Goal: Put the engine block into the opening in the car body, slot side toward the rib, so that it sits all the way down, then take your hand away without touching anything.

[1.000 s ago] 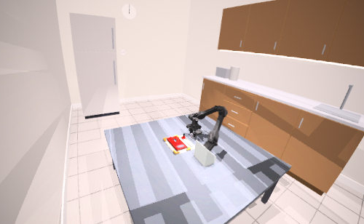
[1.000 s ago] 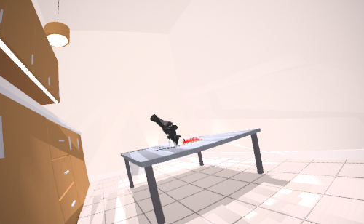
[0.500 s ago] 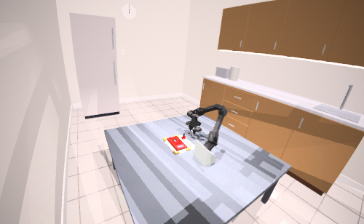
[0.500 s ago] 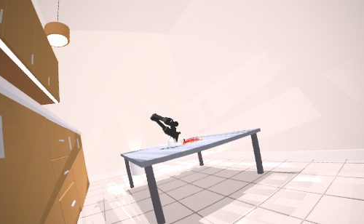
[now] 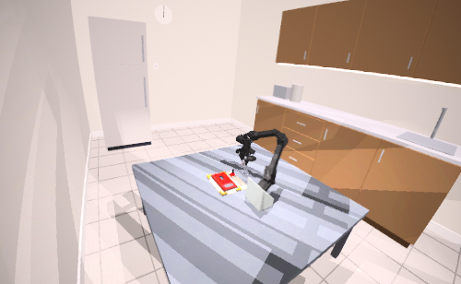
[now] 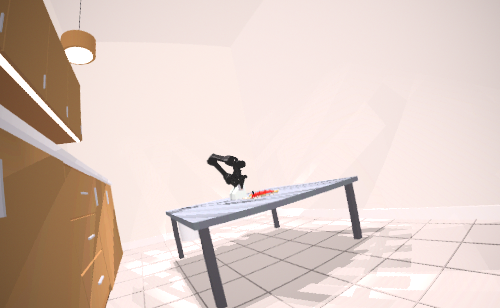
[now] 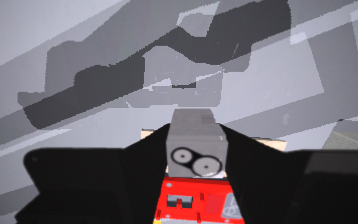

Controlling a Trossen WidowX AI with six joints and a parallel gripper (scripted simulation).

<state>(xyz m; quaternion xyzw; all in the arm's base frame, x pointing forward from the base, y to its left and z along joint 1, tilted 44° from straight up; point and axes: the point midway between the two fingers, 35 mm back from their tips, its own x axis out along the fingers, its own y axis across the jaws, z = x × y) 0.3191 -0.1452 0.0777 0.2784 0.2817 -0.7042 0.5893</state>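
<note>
The black stem lies 3 cm ahead of my gripper tip, 9 cm to the left of it and 6 cm below it. Also, from my gripper tip: engine block (1 cm above).
</note>
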